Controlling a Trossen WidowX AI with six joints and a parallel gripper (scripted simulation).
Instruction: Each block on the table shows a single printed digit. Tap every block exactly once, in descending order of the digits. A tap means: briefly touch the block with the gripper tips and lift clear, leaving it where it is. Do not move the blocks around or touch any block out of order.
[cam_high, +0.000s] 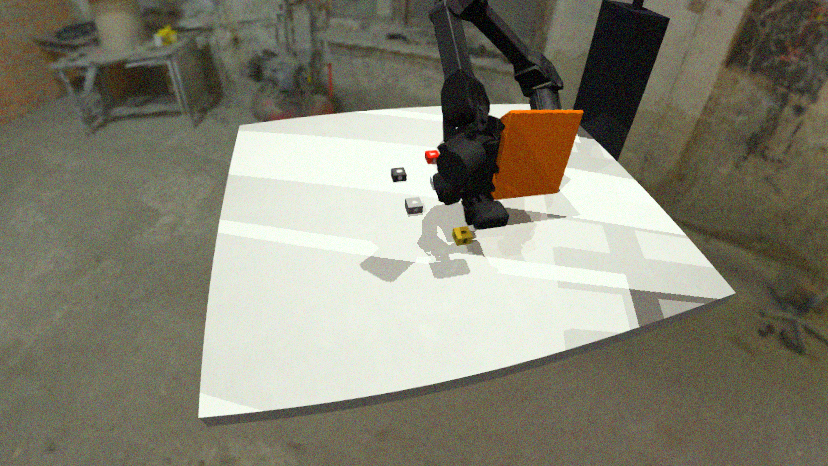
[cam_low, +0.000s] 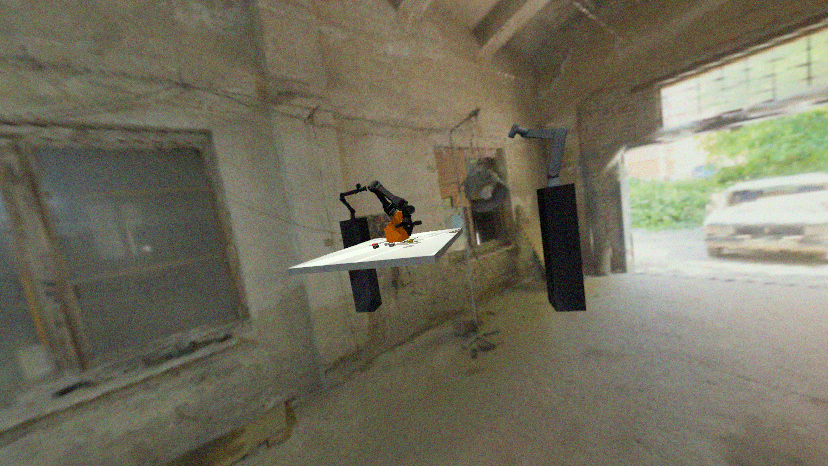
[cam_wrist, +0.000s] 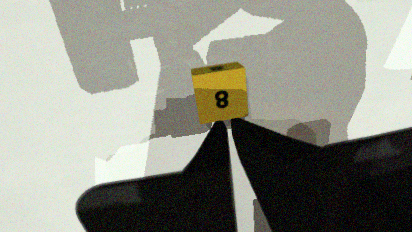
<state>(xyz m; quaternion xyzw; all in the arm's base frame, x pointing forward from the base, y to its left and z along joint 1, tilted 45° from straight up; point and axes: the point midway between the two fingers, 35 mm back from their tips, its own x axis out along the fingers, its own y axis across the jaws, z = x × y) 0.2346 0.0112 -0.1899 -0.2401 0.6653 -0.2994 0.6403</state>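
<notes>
The yellow block is 3 cm below my gripper tip and 1 cm ahead of it. From my gripper tip the other things lie so: white block 19 cm to the right, 3 cm below, 1 cm behind; then grey block 12 cm to the right, 8 cm ahead, 3 cm below; then black block 24 cm to the right, 8 cm ahead, 3 cm below.
</notes>
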